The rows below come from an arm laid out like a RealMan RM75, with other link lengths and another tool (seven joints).
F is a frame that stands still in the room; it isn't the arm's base.
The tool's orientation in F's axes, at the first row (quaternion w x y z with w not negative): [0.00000 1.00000 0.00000 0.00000]
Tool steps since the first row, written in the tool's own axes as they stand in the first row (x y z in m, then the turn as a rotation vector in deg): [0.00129 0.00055 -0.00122 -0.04 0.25 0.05]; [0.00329 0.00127 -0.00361 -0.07 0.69 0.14]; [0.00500 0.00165 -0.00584 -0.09 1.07 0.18]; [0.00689 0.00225 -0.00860 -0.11 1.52 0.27]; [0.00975 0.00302 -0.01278 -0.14 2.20 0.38]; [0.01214 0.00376 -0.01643 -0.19 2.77 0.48]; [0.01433 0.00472 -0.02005 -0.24 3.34 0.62]
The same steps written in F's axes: [0.00129 -0.00055 0.00122 -0.04 -0.25 -0.05]; [0.00329 -0.00127 0.00361 -0.07 -0.69 -0.14]; [0.00500 -0.00165 0.00584 -0.09 -1.07 -0.18]; [0.00689 -0.00225 0.00860 -0.11 -1.52 -0.27]; [0.00975 -0.00302 0.01278 -0.14 -2.20 -0.38]; [0.01214 -0.00376 0.01643 -0.19 -2.77 -0.48]; [0.01433 -0.00472 0.02005 -0.24 -3.34 -0.62]
